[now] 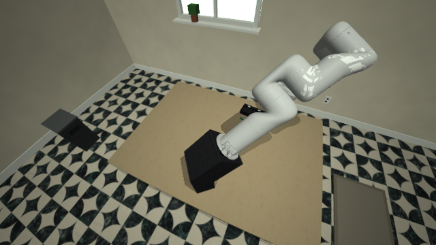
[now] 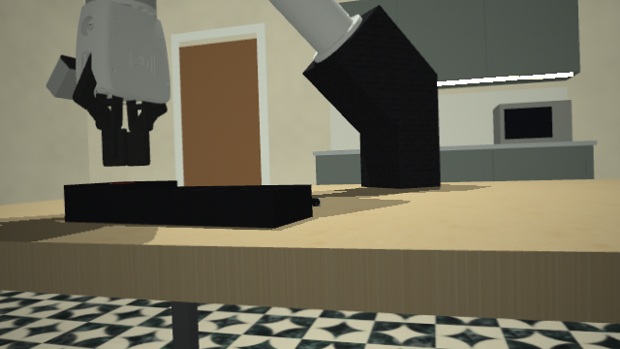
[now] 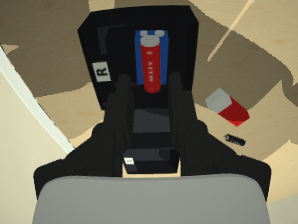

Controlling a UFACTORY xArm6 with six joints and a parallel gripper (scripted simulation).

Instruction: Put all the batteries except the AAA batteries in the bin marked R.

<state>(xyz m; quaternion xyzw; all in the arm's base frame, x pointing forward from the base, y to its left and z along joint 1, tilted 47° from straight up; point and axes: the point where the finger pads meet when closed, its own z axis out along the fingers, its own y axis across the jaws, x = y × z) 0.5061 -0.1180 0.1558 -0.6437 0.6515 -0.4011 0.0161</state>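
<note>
The red battery is 50 mm below my hand. Also, from my hand: black bin 80 mm to the left, 60 mm below, 20 mm ahead; blue block battery 60 mm below, 10 mm to the right; red thing 90 mm to the left, 70 mm below, 70 mm behind.
</note>
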